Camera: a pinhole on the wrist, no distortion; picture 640 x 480 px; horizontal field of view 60.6 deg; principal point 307.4 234.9 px. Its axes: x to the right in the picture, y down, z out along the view. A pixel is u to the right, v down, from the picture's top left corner.
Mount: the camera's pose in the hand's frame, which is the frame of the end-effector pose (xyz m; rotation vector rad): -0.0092 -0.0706 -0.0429 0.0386 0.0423 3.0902
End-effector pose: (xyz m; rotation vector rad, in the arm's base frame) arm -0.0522 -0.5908 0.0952 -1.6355 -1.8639 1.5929
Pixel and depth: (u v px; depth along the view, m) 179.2 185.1 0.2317
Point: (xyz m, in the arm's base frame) -0.2325 -0.6470 0.0317
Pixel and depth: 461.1 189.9 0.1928
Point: -0.1665 -0.7138 0.0985
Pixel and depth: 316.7 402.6 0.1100
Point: -0.1570 -0.6184 0.1519
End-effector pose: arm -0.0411 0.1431 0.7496 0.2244 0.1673 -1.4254
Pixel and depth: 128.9 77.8 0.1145
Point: -0.0742 0.0894 0.8069
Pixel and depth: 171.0 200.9 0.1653
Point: -0.0958 0.0698 0.8544
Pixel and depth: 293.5 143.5 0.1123
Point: -0.0913 0.1218 0.8141
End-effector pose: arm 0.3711 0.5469 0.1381 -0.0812 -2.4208 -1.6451
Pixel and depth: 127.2 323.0 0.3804
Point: 0.1821 0.8005 -0.0720
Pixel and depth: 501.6 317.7 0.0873
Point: 0.3890 0.5619 0.0412
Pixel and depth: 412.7 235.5 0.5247
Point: 0.3868 0.9819 -0.1001
